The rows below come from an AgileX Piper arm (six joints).
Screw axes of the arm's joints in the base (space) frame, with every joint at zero. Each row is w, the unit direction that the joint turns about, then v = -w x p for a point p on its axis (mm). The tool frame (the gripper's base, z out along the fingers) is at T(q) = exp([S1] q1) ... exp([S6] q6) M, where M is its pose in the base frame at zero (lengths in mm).
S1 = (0, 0, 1, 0, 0, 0)
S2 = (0, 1, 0, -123, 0, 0)
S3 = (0, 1, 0, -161.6, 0, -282.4)
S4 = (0.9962, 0, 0.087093, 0, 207.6, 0)
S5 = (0, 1, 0, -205.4, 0, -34.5)
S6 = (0.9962, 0, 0.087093, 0, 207.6, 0)
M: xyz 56.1 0 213.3 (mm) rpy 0 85.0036 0 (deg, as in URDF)
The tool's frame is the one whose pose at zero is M.
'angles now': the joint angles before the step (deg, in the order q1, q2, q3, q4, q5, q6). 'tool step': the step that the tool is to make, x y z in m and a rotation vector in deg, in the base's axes. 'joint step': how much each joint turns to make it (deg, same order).
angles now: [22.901, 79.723, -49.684, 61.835, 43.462, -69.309]
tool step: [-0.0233, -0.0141, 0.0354, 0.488, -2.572, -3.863]
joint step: [-0.003, -8.856, -0.355, -7.230, 0.262, 11.116]
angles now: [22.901, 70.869, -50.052, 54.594, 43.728, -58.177]
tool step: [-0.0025, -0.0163, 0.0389, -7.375, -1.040, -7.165]
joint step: [0.002, -3.454, -8.036, -20.962, 3.853, 21.431]
